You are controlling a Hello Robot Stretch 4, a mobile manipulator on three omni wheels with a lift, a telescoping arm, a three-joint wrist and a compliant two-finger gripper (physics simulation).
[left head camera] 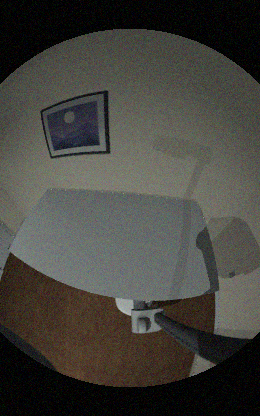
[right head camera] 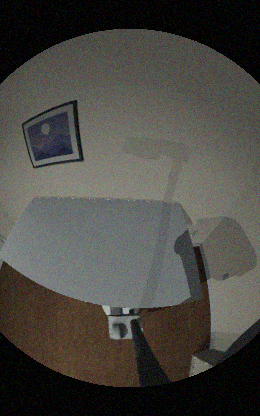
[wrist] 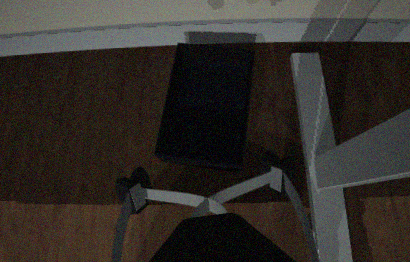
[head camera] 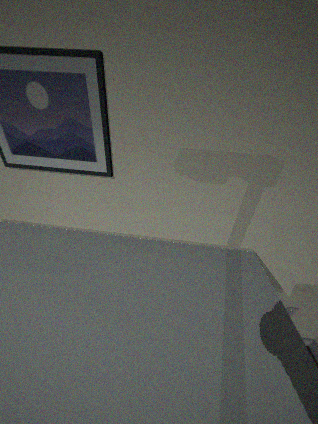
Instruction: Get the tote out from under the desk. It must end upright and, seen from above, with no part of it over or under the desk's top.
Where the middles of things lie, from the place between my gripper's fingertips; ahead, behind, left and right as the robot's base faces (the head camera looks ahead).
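Labels:
Relative to the tote (wrist: 204, 123), my gripper is 21 cm short of it, 3 cm to the left of it and 34 cm above it. Framed picture (head camera: 61, 118): 52 cm ahead of my hand, 56 cm to the left of it, 112 cm above it.

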